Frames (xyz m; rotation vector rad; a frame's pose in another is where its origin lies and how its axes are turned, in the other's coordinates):
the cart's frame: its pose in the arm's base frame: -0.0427 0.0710 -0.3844 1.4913 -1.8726 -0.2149
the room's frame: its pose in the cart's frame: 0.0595 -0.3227 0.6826 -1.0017 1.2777 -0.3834
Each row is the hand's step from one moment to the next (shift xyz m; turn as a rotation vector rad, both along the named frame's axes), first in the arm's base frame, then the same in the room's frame.
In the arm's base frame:
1: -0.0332 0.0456 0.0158 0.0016 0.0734 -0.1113
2: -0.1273 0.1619 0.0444 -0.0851 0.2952 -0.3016
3: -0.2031 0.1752 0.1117 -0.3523 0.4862 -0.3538
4: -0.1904 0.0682 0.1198 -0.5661 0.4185 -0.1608
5: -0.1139 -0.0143 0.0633 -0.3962 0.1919 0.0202
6: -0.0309 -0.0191 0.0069 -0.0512 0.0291 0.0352
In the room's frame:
1: -0.0427 0.0390 -0.0093 -0.0416 -0.0352 -0.1217
2: -0.1625 0.1289 -0.0372 -0.2267 -0.0398 -0.3638
3: -0.2255 0.1817 0.0235 -0.5458 0.0240 -0.4327
4: -0.1780 0.1187 0.0974 -0.6892 0.1065 -0.1875
5: -0.0903 0.0286 0.0906 -0.4267 0.1079 0.0224
6: -0.0214 -0.0099 0.0284 -0.0508 0.0412 0.0207

